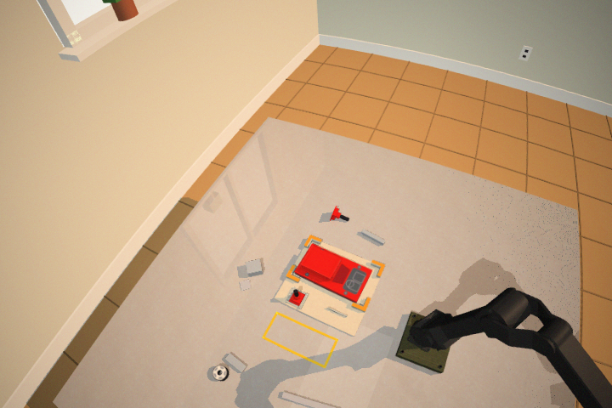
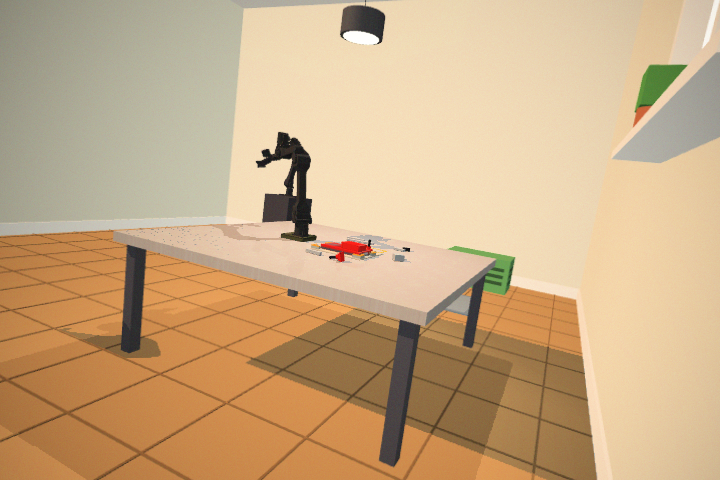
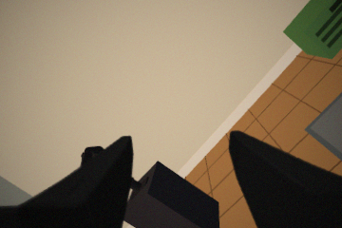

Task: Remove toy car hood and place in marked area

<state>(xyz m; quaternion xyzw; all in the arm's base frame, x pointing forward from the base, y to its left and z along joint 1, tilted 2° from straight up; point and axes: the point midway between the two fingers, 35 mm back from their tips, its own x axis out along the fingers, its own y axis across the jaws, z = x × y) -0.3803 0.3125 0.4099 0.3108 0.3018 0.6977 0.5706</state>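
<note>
Right now the red hood is 730 mm ahead of my gripper tip, 400 mm below it and 360 mm to the right of it. Round my gripper tip: wheel: 770 mm ahead, 430 mm below, 50 mm to the left; long bar: 540 mm ahead, 440 mm below, 40 mm to the right.
</note>
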